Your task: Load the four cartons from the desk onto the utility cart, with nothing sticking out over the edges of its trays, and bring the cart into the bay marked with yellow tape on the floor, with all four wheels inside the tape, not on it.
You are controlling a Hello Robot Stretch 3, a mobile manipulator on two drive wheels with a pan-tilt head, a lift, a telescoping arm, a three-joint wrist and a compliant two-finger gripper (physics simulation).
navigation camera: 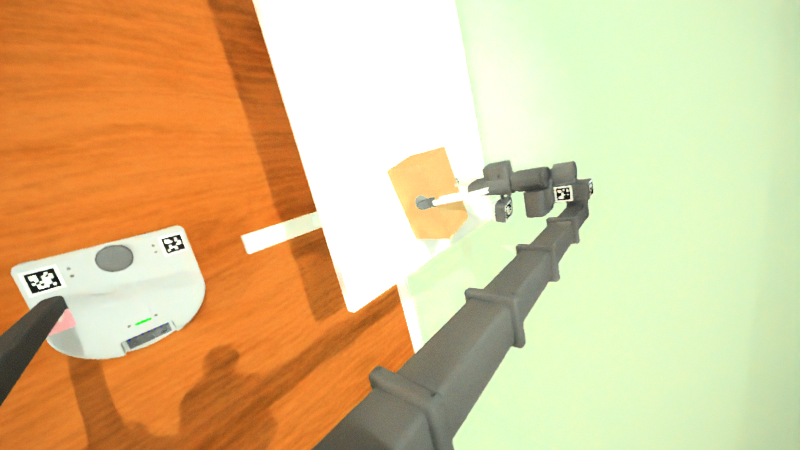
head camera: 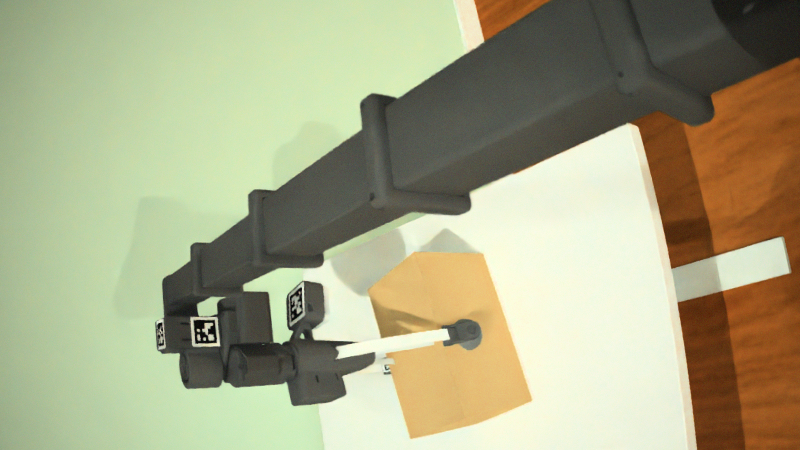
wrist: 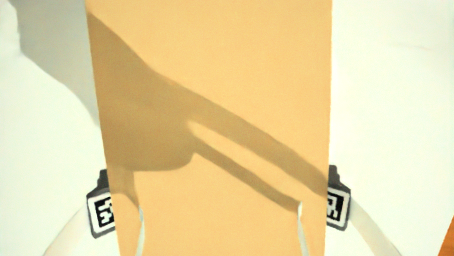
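Pixels of known places: robot's base, origin of its link: [navigation camera: 115, 256].
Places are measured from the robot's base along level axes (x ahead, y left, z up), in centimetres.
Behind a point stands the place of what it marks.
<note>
A tan carton [head camera: 455, 279] @(x -10.5, y -58.0, z 78.6 cm) [navigation camera: 425, 173] @(x 3.7, y -54.4, z 83.7 cm) [wrist: 225, 50] @(x -9.9, y -62.9, z 83.8 cm) stands on the white desk [head camera: 587, 223] @(x -13.6, y -41.4, z 72.0 cm) [navigation camera: 346, 111] @(x 21.4, y -45.4, z 72.0 cm) [wrist: 400, 100] @(x -11.0, y -44.1, z 72.0 cm) near the wall side. My gripper [head camera: 427, 351] @(x -2.2, y -61.4, z 77.9 cm) [navigation camera: 440, 191] @(x -2.2, y -61.4, z 77.9 cm) [wrist: 220, 170] @(x -2.2, y -61.4, z 77.9 cm) is shut on this carton, with one finger pad against each of two opposite sides. In the head view the near pad lies on the carton's side and the far finger is mostly hidden behind the carton. In the wrist view the carton's edges cover parts of both fingertips. The other cartons, the utility cart and the yellow tape do not show.
A pale green wall [head camera: 139, 111] @(x -54.2, y -112.1, z 106.4 cm) [navigation camera: 671, 223] @(x -27.5, y -111.7, z 125.7 cm) stands beside the desk. My extended arm [head camera: 503, 111] @(x -9.2, y -17.1, z 113.4 cm) [navigation camera: 475, 330] @(x -8.3, y -19.2, z 112.4 cm) runs past the desk's end. A white bar [head camera: 732, 268] [navigation camera: 282, 232] sticks out below the desk near my base [navigation camera: 159, 291] @(x -12.4, y -5.8, z 16.0 cm) on the wooden floor [navigation camera: 139, 111] @(x 43.9, y -19.3, z 0.0 cm).
</note>
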